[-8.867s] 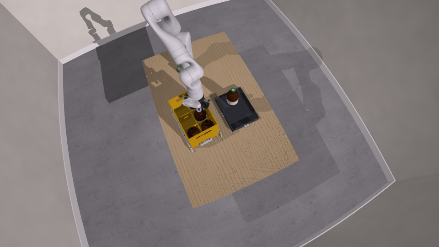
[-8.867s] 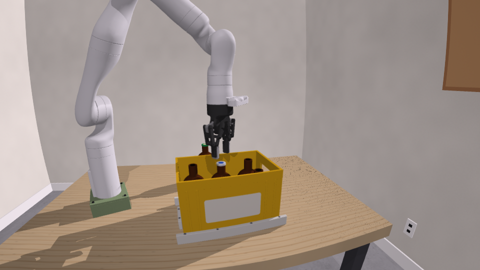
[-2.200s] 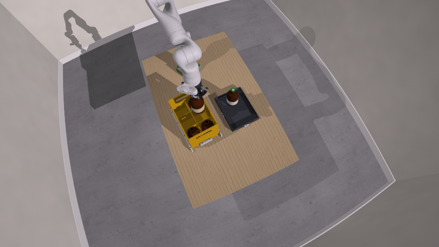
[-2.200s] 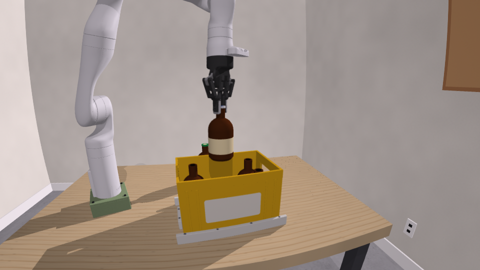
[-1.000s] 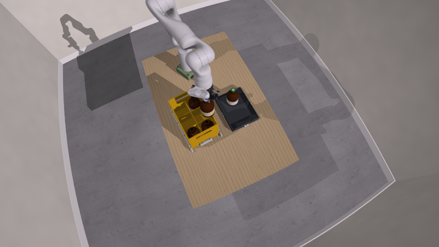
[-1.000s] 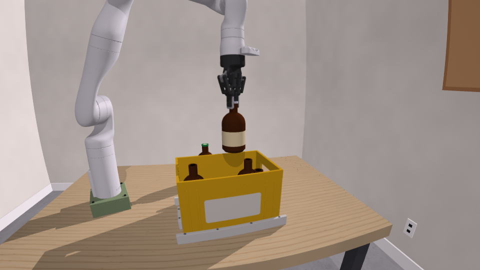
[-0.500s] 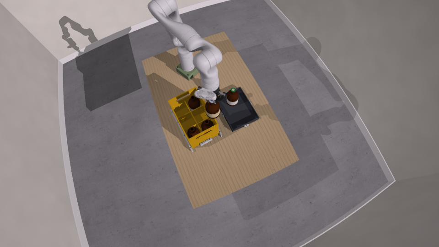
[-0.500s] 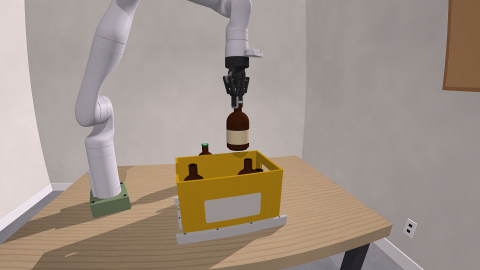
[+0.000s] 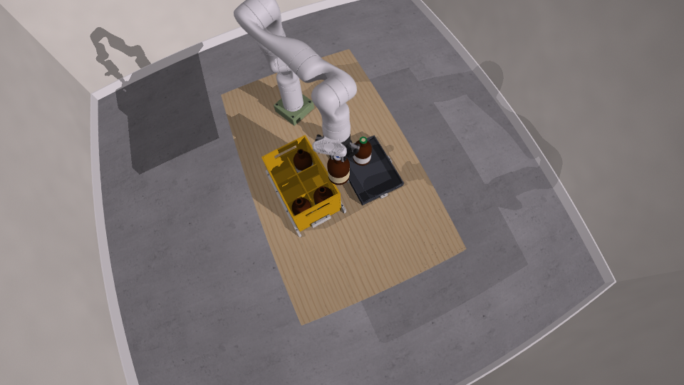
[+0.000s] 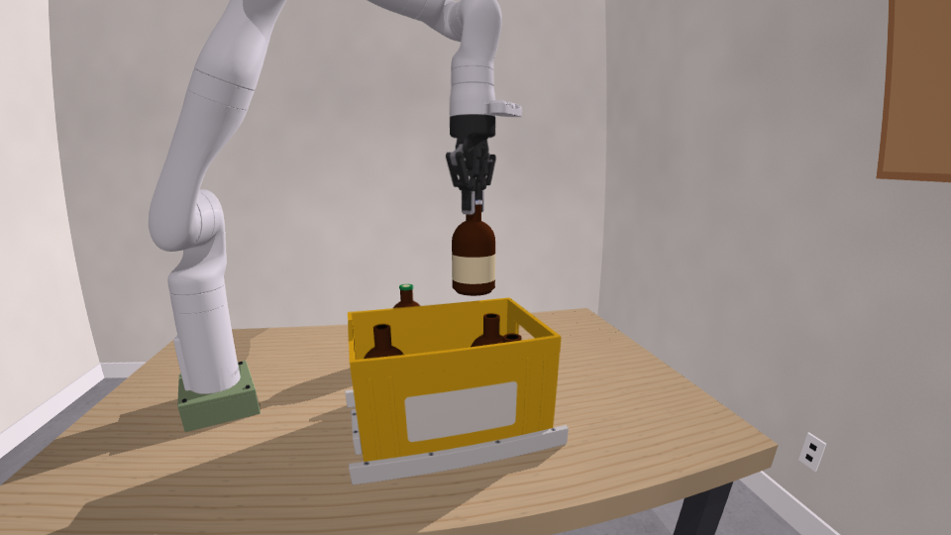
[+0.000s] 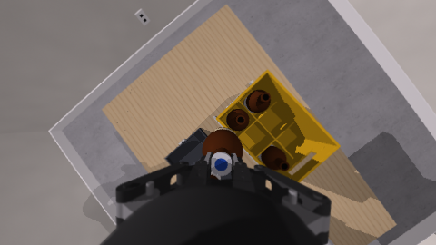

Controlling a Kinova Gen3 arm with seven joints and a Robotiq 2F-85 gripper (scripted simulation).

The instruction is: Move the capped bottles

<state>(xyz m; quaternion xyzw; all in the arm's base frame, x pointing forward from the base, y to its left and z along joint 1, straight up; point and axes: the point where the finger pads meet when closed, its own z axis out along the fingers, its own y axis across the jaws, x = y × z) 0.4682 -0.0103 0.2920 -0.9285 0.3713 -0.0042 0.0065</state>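
Right now my hand is 7 cm above the blue-capped brown bottle. Also, from my hand: yellow crate 8 cm behind, 12 cm to the right, 25 cm below; then dark tray 4 cm behind, 15 cm to the left, 32 cm below.
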